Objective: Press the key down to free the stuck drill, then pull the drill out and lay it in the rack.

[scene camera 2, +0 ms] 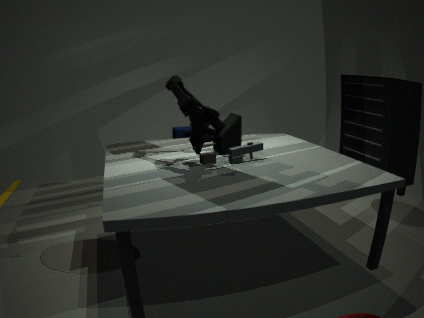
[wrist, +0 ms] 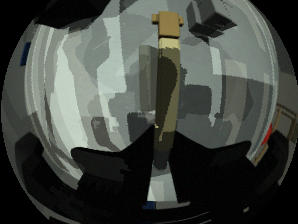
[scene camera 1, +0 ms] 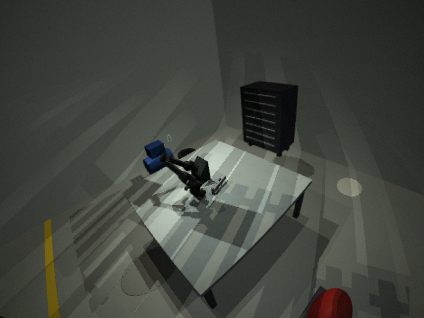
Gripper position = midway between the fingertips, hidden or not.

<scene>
My gripper (wrist: 159, 128) carries a drill (wrist: 168, 75).
</scene>
